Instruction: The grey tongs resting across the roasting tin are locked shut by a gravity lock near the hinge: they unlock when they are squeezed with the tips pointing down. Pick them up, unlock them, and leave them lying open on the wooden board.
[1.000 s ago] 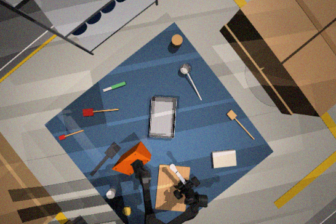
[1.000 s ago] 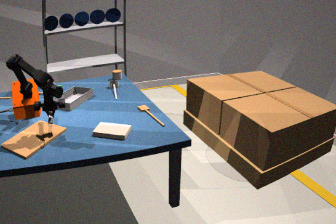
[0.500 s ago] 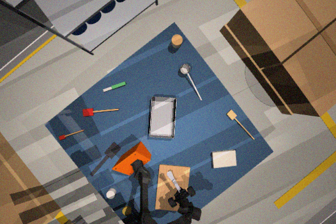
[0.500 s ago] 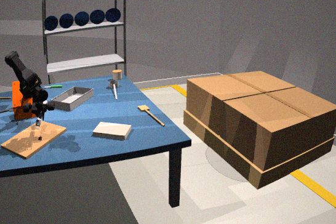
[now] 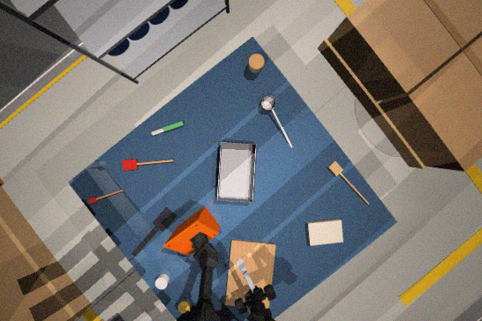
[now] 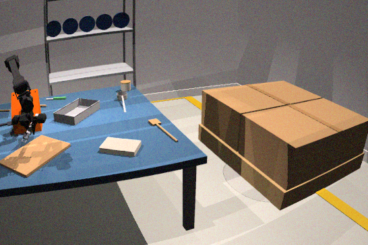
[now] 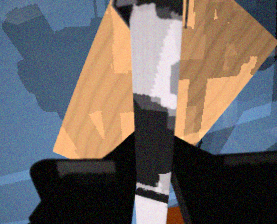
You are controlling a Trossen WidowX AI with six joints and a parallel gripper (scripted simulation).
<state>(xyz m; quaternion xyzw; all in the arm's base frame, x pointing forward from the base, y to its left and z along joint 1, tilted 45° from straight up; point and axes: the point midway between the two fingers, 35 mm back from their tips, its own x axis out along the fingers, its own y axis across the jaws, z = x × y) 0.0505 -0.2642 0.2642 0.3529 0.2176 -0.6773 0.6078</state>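
My gripper tip is now 1 cm past the wooden board, 1 cm to the right of it and 11 cm above it. The rest, counted from my gripper tip: white block 45 cm ahead, 6 cm to the right, 10 cm below; then roasting tin 28 cm ahead, 50 cm to the left, 9 cm below; then black spatula 28 cm behind, 51 cm to the left, 11 cm below.
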